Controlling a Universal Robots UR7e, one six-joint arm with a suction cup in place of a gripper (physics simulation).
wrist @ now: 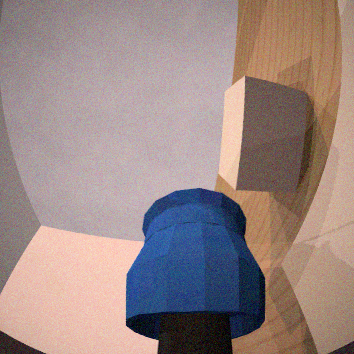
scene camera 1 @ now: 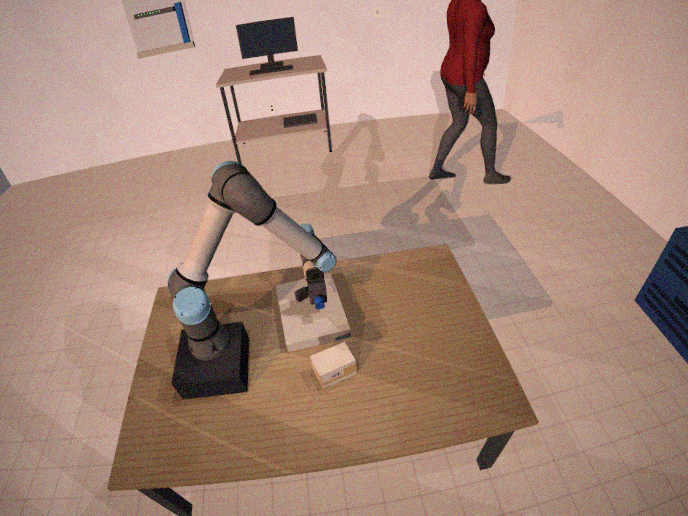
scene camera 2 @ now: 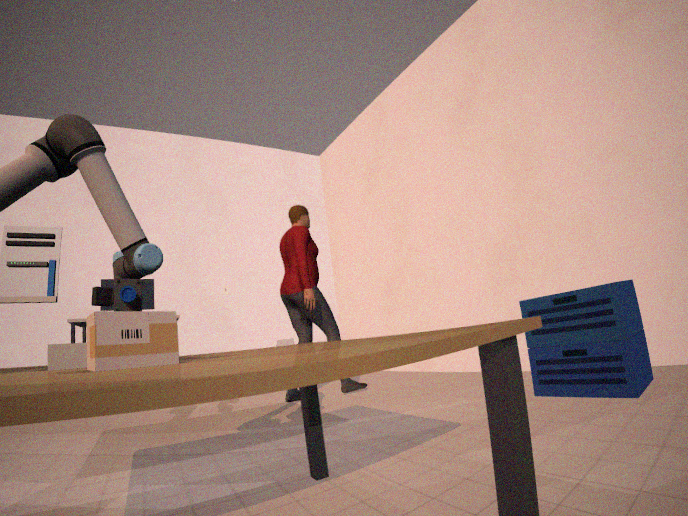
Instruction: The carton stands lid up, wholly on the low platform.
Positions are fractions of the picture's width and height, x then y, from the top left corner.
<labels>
carton: wrist 0.74,0.36; scene camera 1 0.49,0.71; scene camera 2 0.17,0.66
low platform: wrist 0.88,0.75; scene camera 1 0.44,0.63; scene camera 2 0.11,0.69
</labels>
